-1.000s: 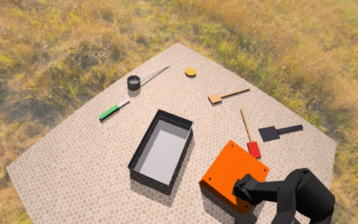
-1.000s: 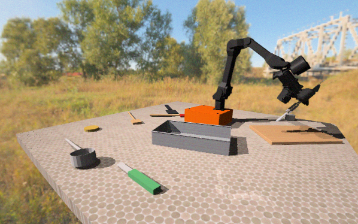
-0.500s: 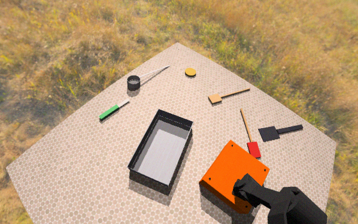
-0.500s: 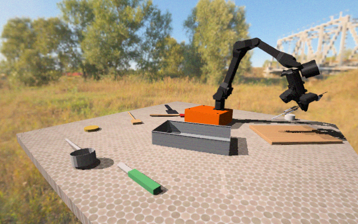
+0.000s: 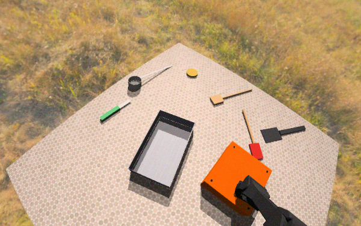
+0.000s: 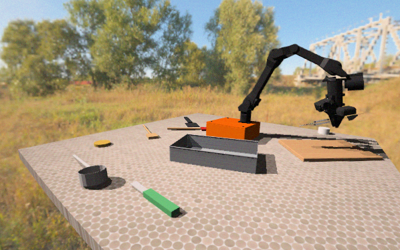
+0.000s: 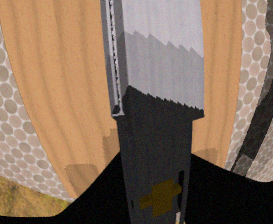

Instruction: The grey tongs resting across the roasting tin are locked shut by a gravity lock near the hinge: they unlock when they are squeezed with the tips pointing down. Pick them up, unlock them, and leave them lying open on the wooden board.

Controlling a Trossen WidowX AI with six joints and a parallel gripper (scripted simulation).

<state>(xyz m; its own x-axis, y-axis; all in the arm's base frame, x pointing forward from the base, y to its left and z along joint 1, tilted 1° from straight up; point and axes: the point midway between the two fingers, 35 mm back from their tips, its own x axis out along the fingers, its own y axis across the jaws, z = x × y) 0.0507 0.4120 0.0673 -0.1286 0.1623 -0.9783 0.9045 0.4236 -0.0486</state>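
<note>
Now: the wooden board 20 mm to the right of my gripper tip and 100 mm below it. From my gripper tip the other things lie so: green-handled tool 640 mm ahead, 470 mm to the right, 100 mm below; white object 360 mm behind, 90 mm below; roasting tin 320 mm ahead, 430 mm to the right, 80 mm below.
</note>
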